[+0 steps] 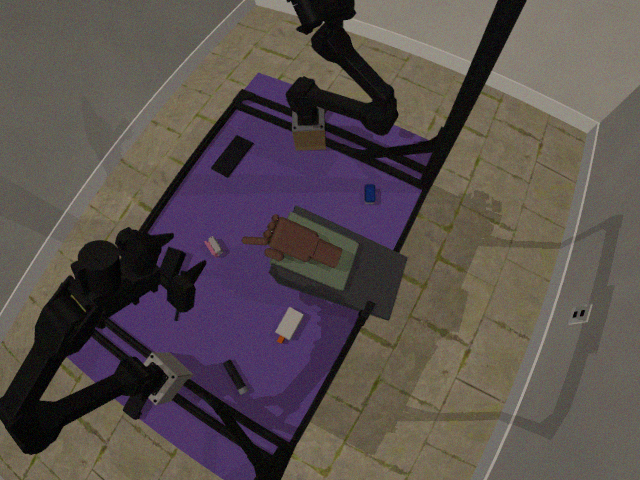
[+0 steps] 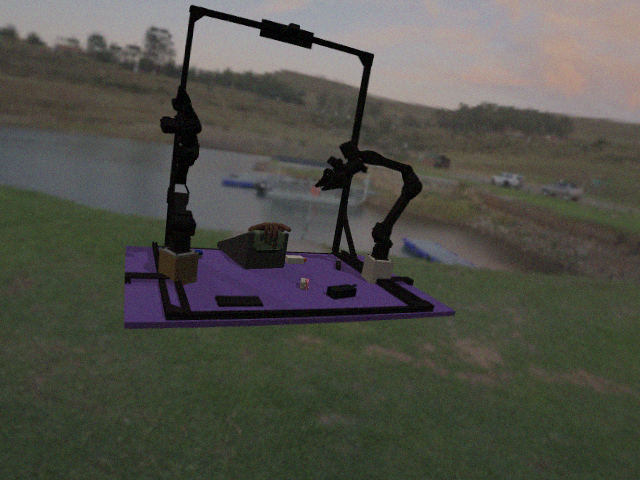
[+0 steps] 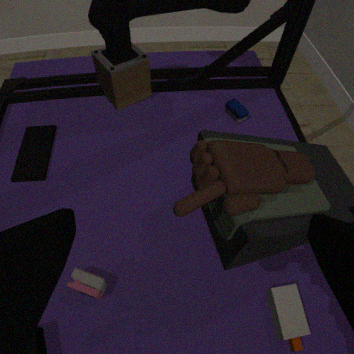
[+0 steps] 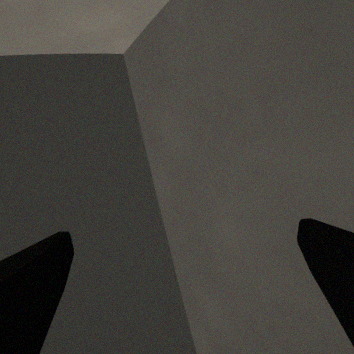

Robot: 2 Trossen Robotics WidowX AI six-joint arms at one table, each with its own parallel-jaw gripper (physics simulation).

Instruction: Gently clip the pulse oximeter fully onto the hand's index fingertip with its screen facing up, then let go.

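Frame: origin at the left arm's base, x ahead, y left, z up, level; metres.
Seen in the pictures: left gripper, fingertip midpoint: (image 1: 189,248) (image 2: 318,188) (image 3: 194,223); right gripper, fingertip midpoint: (image 2: 183,92) (image 4: 186,236); left arm's base, origin of the base link: (image 1: 153,378) (image 2: 379,257); right arm's base, origin of the base link: (image 1: 308,116) (image 2: 179,250) (image 3: 119,53).
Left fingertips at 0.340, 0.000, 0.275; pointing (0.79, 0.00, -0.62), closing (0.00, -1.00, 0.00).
Observation:
Pixels of each thing's middle, then the offset from my left fingertips to it, as dx, dy, dz. "spot": a spot on its surface instead.
- small white-and-pink clip-like piece, surface spot: (image 3: 87,283) (image 1: 212,246) spot: +0.038, +0.135, -0.348
- dark wedge support, body centre: (image 3: 285,192) (image 1: 340,267) (image 2: 250,248) +0.205, -0.210, -0.337
- blue-and-white block, body centre: (image 3: 235,110) (image 1: 369,194) +0.451, -0.148, -0.364
- white box with an orange end, body centre: (image 3: 288,317) (image 1: 288,326) (image 2: 296,259) -0.011, -0.187, -0.366
- dark tube, body centre: (image 1: 235,377) -0.213, -0.154, -0.367
- black slab, body centre: (image 3: 34,151) (image 2: 239,301) (image 1: 232,155) +0.316, +0.312, -0.376
- black box, body centre: (image 1: 170,266) (image 2: 341,291) -0.091, +0.212, -0.362
The small white-and-pink clip-like piece (image 1: 213,246) (image 2: 304,283) (image 3: 87,283), which looks like the pulse oximeter, lies on the purple table off the index fingertip. Its screen cannot be made out. The brown hand (image 1: 294,238) (image 2: 269,227) (image 3: 250,167) rests on a green pad, its index finger (image 1: 253,240) (image 3: 200,198) sticking out bare over the table. My left gripper (image 1: 188,249) (image 2: 319,185) (image 3: 194,223) is open and empty, high above the table, with the clip-like piece below it. My right gripper (image 4: 186,236) is open and empty, raised far from the hand and facing the walls.
A dark wedge support (image 1: 379,268) (image 2: 263,259) carries the pad. A blue-and-white block (image 1: 369,193) (image 3: 236,109), a white box with an orange end (image 1: 289,323) (image 3: 290,311), a dark tube (image 1: 236,377), a black slab (image 1: 232,156) (image 3: 34,153) and a black box (image 2: 341,291) lie around.

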